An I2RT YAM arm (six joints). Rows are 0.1 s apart.
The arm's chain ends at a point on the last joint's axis. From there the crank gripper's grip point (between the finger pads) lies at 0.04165 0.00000 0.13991 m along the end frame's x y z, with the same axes.
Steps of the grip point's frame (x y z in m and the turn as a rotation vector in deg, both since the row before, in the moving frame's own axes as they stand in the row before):
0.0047, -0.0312, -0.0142, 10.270, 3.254, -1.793
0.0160, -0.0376, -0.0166, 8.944, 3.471, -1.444
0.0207, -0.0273, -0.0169, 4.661, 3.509, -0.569
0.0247, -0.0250, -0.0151, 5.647, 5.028, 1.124
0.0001, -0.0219, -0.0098, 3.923, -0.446, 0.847
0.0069, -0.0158, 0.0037, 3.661, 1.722, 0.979
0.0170, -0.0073, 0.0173, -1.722, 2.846, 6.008
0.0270, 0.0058, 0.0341, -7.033, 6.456, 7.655
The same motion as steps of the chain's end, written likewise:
-0.0027, -0.0051, -0.0093, 10.270, 3.254, -1.793
0.0079, -0.0149, -0.0121, 8.944, 3.471, -1.444
0.0123, -0.0156, -0.0136, 4.661, 3.509, -0.569
0.0125, -0.0124, -0.0103, 5.647, 5.028, 1.124
0.0011, -0.0129, -0.0098, 3.923, -0.446, 0.847
0.0026, -0.0077, 0.0053, 3.661, 1.722, 0.979
0.0106, -0.0162, 0.0197, -1.722, 2.846, 6.008
0.0131, -0.0175, 0.0410, -7.033, 6.456, 7.655

